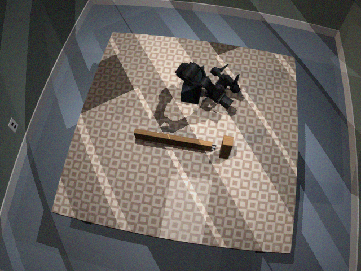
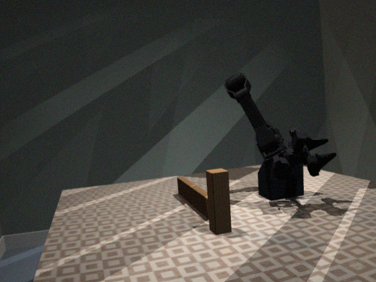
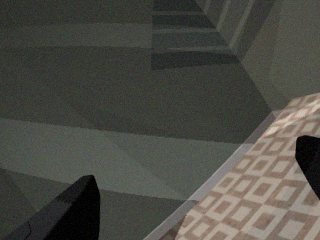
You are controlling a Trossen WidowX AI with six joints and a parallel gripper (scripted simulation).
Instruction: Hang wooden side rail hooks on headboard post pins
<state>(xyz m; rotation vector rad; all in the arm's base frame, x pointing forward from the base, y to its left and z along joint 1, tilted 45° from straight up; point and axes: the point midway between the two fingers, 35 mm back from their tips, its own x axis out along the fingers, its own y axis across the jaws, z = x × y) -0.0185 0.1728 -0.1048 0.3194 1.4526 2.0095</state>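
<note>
My gripper tip is now 420 mm short of the headboard post, 110 mm above it and 40 mm to the left of it.
</note>
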